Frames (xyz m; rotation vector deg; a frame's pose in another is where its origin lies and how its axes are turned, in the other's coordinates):
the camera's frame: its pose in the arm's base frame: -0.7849 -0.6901 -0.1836 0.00 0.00 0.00
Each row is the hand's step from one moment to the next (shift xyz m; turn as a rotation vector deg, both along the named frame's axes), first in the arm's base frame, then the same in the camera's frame.
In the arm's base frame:
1: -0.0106 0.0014 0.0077 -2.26 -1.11 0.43
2: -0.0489 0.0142 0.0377 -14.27 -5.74 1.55
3: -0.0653 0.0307 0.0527 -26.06 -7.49 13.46
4: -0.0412 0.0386 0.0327 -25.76 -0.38 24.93
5: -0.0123 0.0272 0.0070 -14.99 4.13 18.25
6: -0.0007 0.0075 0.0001 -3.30 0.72 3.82
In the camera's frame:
1: -0.0106 0.0014 0.0077 -2.26 -1.11 0.43
2: -0.0489 0.0142 0.0377 -14.27 -5.74 1.55
3: -0.0653 0.0307 0.0527 -26.06 -7.49 13.46
4: -0.0412 0.0386 0.0327 -25.76 -0.38 24.93
5: -0.0123 0.0272 0.0070 -14.99 4.13 18.25
6: -0.0007 0.0075 0.0001 -3.30 0.72 3.82

